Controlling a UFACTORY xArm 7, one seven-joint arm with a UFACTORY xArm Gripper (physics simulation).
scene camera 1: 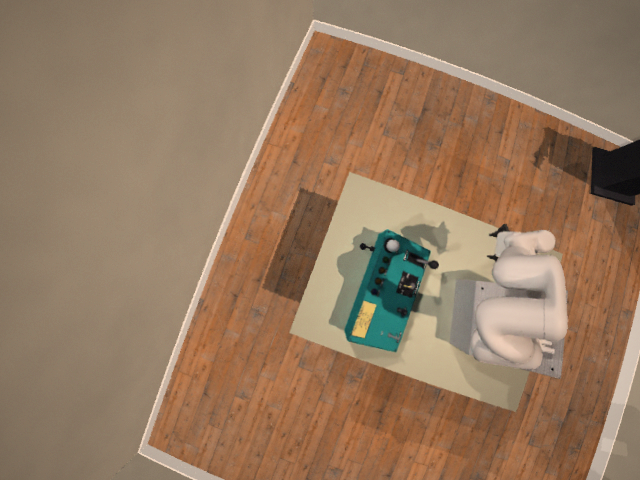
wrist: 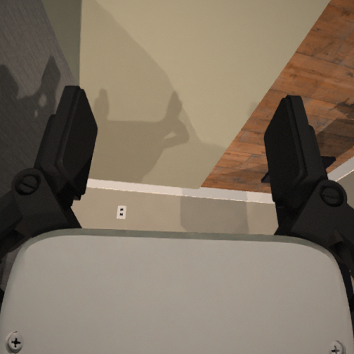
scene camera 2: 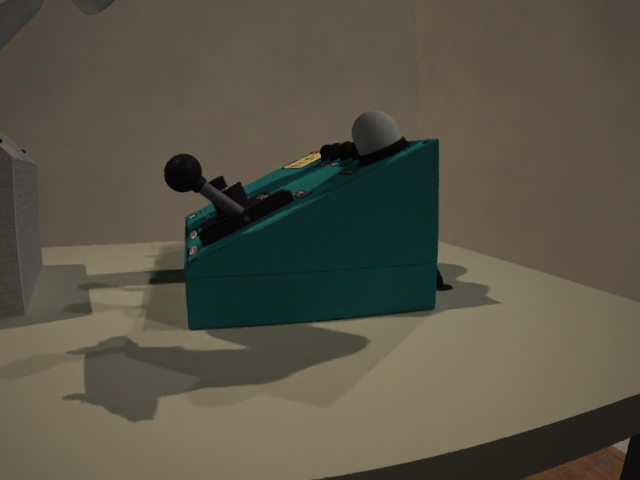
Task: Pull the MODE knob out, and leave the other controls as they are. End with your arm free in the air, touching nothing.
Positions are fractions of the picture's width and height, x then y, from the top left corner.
Labels:
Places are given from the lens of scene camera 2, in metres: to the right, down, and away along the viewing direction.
ball-tipped lever (scene camera 2: 0.29, 0.36): -0.14, -0.07, 0.47

